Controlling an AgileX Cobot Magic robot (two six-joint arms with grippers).
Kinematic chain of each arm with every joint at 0, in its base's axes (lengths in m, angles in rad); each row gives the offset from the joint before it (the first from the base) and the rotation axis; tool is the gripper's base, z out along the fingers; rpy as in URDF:
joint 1: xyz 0 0 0.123 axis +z
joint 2: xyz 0 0 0 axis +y
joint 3: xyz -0.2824 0 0.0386 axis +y
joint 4: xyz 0.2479 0 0.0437 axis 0.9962 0 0.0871
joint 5: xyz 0 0 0 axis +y
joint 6: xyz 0.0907 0 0.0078 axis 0.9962 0 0.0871
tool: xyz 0 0 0 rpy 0 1.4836 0
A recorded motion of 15 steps. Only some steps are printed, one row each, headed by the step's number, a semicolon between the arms.
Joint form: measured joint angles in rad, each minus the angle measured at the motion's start. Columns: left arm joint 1, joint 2, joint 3, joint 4, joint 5, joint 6; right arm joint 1, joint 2, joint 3, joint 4, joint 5, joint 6.
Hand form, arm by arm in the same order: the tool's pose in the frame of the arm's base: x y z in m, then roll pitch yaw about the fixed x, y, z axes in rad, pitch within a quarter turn. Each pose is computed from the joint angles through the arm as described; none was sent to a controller.
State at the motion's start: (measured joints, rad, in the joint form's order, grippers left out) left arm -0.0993 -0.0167 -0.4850 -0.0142 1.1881 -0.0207; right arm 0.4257 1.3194 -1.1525 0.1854 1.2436 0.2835
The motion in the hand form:
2: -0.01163 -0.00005 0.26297 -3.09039 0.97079 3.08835; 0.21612 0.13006 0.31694 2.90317 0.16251 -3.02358
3: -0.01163 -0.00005 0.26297 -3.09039 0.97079 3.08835; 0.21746 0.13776 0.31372 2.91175 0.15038 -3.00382
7: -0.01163 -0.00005 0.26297 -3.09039 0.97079 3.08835; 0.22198 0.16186 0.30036 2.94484 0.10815 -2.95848
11: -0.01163 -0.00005 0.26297 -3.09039 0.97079 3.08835; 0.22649 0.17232 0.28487 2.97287 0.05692 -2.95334
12: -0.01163 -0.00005 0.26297 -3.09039 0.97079 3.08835; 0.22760 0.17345 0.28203 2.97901 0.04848 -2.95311
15: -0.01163 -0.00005 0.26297 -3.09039 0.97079 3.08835; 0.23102 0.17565 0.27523 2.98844 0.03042 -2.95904
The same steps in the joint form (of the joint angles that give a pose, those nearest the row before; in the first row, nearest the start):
2: 0.0000 0.0000 0.0000 0.0000 0.0000 0.0000; 0.0565 0.0424 -0.0229 -0.0104 -0.0037 0.0235
3: 0.0000 0.0000 0.0000 0.0000 0.0000 0.0000; 0.0825 0.0650 -0.0325 -0.0159 -0.0037 0.0320
7: 0.0000 0.0000 0.0000 0.0000 0.0000 0.0000; 0.1583 0.1427 -0.0604 -0.0380 -0.0077 0.0703
11: 0.0000 0.0000 0.0000 0.0000 0.0000 0.0000; 0.1829 0.1997 -0.0625 -0.0469 -0.0078 0.0942
12: 0.0000 0.0000 0.0000 0.0000 0.0000 0.0000; 0.1847 0.2096 -0.0625 -0.0494 -0.0077 0.0967
15: 0.0000 0.0000 0.0000 0.0000 0.0000 0.0000; 0.1847 0.2333 -0.0626 -0.0510 -0.0119 0.1029

